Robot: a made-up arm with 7 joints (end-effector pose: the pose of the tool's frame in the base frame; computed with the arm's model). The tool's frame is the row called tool. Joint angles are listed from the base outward.
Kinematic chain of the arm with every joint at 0, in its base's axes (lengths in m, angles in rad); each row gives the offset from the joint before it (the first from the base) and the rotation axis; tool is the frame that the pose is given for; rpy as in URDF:
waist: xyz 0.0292 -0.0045 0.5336 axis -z
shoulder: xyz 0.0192 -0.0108 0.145 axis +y
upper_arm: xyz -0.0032 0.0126 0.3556 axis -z
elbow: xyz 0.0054 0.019 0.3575 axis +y
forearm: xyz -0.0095 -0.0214 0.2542 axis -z
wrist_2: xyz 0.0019 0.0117 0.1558 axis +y
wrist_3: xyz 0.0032 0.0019 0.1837 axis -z
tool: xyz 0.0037 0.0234 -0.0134 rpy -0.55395 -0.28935 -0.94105
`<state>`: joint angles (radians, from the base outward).
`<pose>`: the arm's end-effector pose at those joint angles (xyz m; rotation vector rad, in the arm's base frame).
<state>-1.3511 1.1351 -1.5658 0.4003 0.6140 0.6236 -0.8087</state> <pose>-0.0227 1.1450 1.1565 -1.4135 0.7709 2.5372</pose>
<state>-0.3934 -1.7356 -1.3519 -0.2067 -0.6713 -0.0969 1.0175</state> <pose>-1.0649 -0.5881 0.4168 0.2512 -1.9984 -0.0218</pose>
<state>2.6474 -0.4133 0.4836 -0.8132 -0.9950 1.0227 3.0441</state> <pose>0.6957 0.0764 1.6109 -0.0485 0.2919 -0.3366</pose>
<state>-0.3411 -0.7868 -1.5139 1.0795 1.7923 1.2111 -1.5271</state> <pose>-0.6186 0.2075 1.4866 -0.8893 0.0574 -0.0781</pose>
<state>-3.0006 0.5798 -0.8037 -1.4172 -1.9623 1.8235 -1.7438</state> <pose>-0.0199 0.1785 1.4626 0.0575 1.5314 -0.5768</pose>
